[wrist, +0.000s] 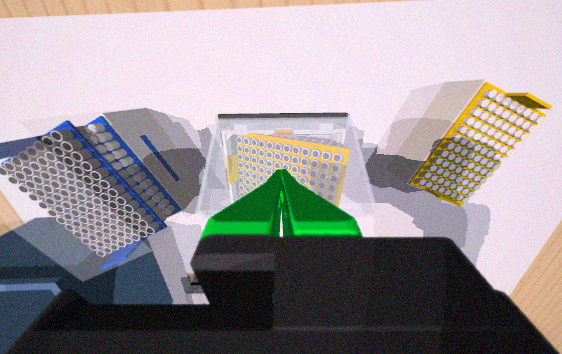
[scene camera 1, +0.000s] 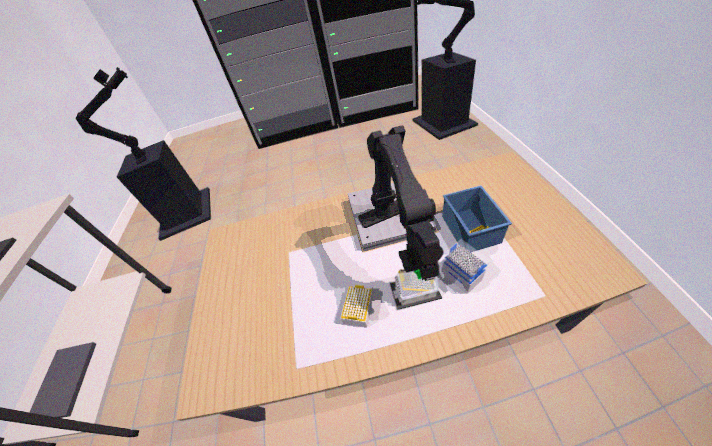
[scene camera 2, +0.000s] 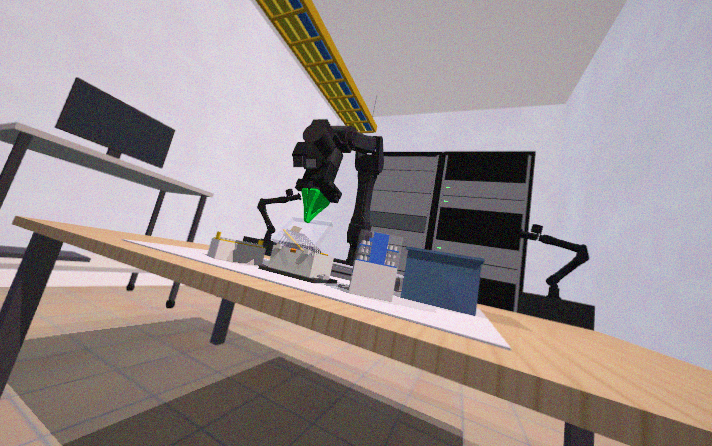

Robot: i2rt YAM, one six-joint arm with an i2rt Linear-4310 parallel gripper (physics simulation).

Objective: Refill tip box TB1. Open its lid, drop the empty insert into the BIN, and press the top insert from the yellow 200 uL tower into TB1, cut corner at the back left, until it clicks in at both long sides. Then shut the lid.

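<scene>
Tip box TB1 (scene camera 1: pixel 417 299) (scene camera 2: pixel 295 261) (wrist: pixel 305 123) stands on a dark base on the white mat. Its clear lid (scene camera 2: pixel 319 229) stands open, leaning up at the back. A yellow insert with tips (scene camera 1: pixel 416 284) (scene camera 2: pixel 292 239) (wrist: pixel 262 156) sits crooked and tilted in the box, one side raised. My gripper (scene camera 1: pixel 418 274) (scene camera 2: pixel 307 221) (wrist: pixel 281 177) is shut and empty, its green fingertips above the insert near the lid; they hide part of the insert in the wrist view. The yellow tower (scene camera 1: pixel 357 303) (scene camera 2: pixel 222 249) (wrist: pixel 475 145) stands at the left in scene camera 1. A yellow insert (scene camera 1: pixel 478 229) lies in the blue BIN (scene camera 1: pixel 452 219) (scene camera 2: pixel 441 281).
A blue tip tower (scene camera 1: pixel 465 266) (scene camera 2: pixel 372 279) (wrist: pixel 85 192) stands between TB1 and the BIN, close beside the box. The arm's base plate (scene camera 1: pixel 369 237) is behind TB1. The mat (scene camera 1: pixel 320 341) lies on the wooden table (scene camera 1: pixel 231 315).
</scene>
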